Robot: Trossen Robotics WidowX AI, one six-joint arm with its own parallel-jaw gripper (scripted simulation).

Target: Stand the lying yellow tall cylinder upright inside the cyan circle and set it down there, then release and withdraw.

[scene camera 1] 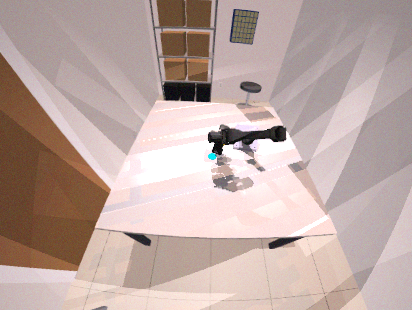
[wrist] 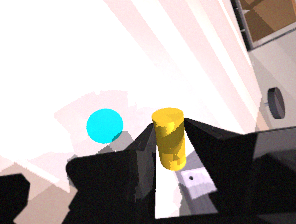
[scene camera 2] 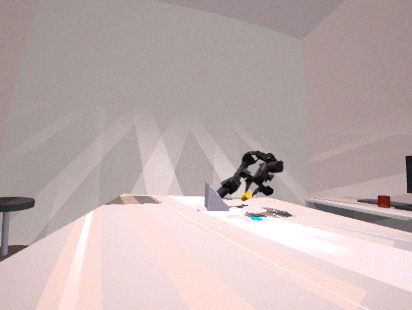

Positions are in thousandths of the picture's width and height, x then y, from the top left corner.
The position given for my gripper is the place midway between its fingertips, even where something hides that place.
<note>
My gripper (wrist: 569,556) carries a yellow tall cylinder (wrist: 569,547). Further things: a cyan circle (wrist: 356,560).
</note>
